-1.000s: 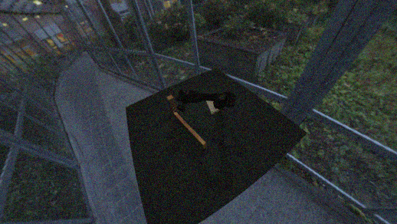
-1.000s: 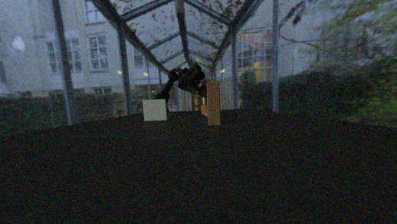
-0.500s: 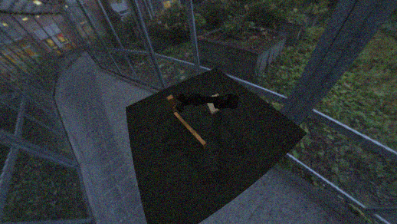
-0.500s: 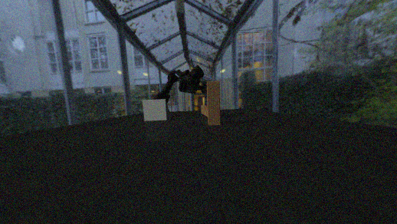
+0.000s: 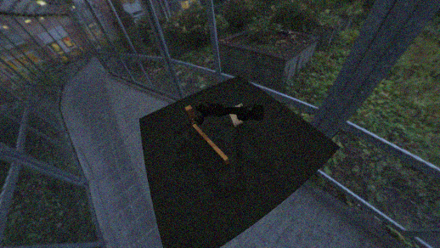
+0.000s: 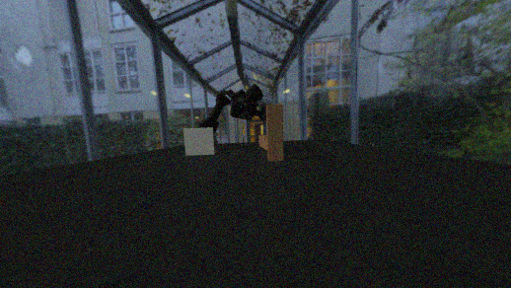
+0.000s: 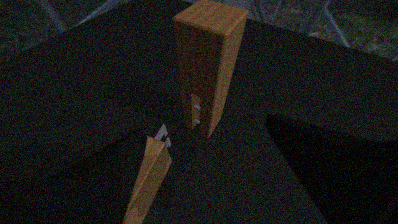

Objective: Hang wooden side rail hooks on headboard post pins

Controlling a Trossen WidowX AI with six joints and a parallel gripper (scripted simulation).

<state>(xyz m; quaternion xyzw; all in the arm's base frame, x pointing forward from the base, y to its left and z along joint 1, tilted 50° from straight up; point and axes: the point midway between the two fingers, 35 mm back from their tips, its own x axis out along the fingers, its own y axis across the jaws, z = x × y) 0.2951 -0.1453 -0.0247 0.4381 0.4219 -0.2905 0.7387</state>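
The headboard post lies 40 mm ahead of my gripper tip, 80 mm to the right of it and 60 mm below it.
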